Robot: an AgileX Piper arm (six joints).
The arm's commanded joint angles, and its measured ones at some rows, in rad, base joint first. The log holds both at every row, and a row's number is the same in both.
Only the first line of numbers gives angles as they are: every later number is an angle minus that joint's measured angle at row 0.
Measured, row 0: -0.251, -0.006, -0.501, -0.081, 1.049, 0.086
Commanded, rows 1 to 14: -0.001, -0.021, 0.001, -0.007, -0.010, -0.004; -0.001, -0.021, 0.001, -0.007, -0.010, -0.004; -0.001, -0.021, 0.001, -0.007, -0.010, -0.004; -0.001, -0.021, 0.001, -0.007, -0.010, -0.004; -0.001, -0.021, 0.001, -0.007, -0.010, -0.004; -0.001, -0.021, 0.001, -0.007, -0.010, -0.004; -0.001, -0.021, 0.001, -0.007, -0.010, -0.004; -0.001, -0.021, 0.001, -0.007, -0.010, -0.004; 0.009, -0.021, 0.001, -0.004, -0.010, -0.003; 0.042, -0.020, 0.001, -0.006, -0.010, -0.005; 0.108, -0.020, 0.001, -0.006, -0.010, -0.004; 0.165, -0.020, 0.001, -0.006, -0.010, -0.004; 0.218, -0.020, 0.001, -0.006, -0.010, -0.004; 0.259, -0.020, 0.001, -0.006, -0.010, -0.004
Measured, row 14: 0.205, 0.000, 0.000, -0.001, 0.000, -0.001
